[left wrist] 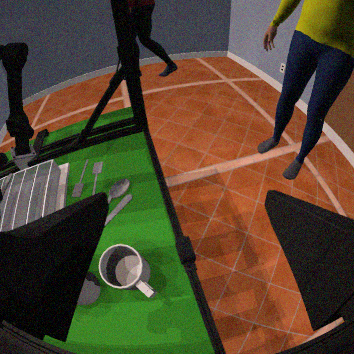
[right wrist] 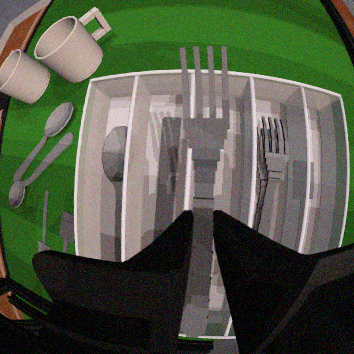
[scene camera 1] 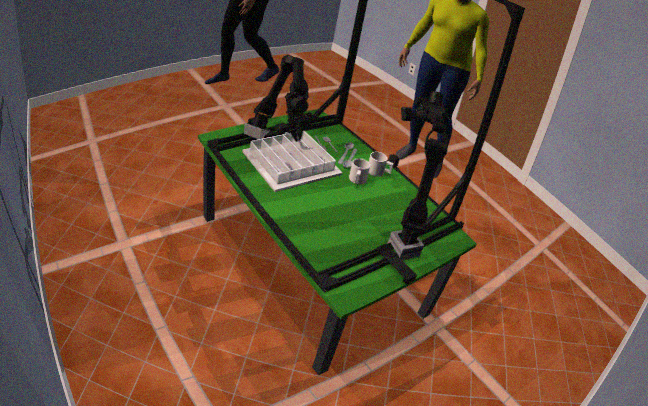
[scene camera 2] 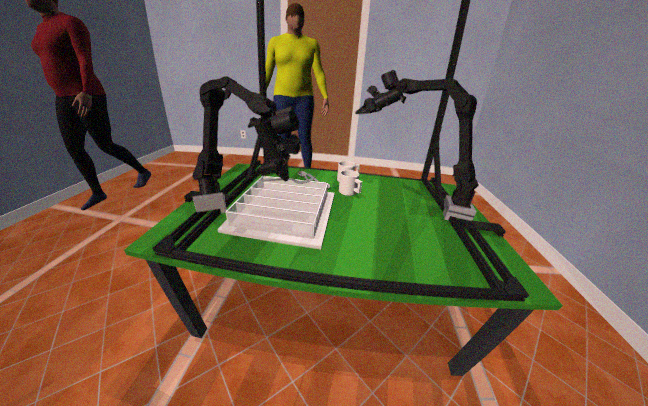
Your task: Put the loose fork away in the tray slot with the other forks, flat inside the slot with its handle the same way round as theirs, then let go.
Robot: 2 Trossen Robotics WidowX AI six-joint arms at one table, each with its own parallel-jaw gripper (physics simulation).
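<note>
My right gripper is shut on the handle of the loose grey fork. In the right wrist view the fork's tines point to the top of the picture, and it hangs above the divider between the second and third slots from the left. The white tray has five slots. In the fourth from the left lies a fork, tines the same way, with a second dark fork-like shape beside it. My left gripper is open and empty, high above the table.
A large spoon lies in the tray's leftmost slot. Two white mugs stand beside the tray. Loose spoons and small flat-ended utensils lie between mugs and tray. Two people stand beyond the table.
</note>
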